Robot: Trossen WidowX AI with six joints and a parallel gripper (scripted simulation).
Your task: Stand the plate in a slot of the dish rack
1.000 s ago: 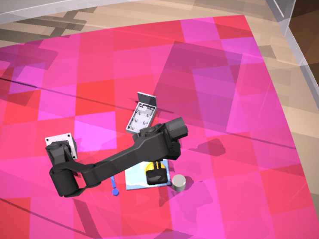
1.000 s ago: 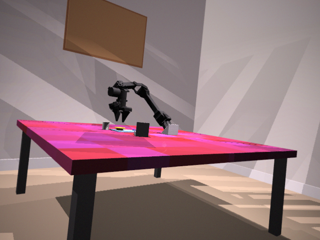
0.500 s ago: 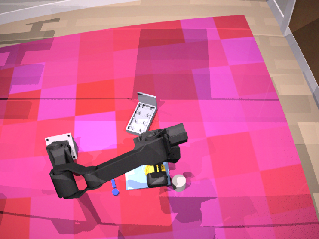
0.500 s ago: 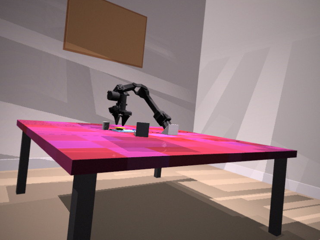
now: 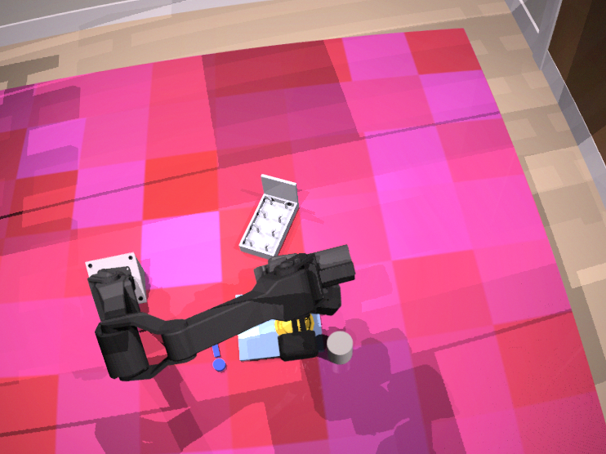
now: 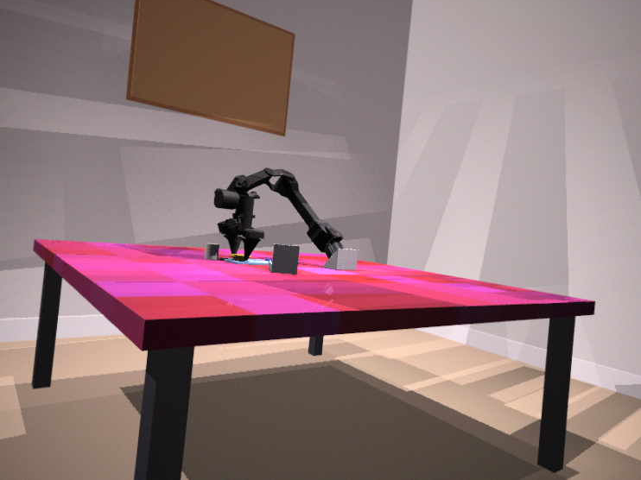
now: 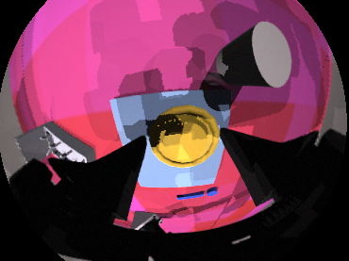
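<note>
Right now the yellow plate is 1 cm above my gripper tip. From my gripper tip the other things lie so: blue spoon: 15 cm behind, 3 cm to the right, 1 cm below; grey dish rack: 22 cm to the left, 2 cm behind, 1 cm above; white cup: 7 cm ahead, 6 cm to the right, 1 cm above.
</note>
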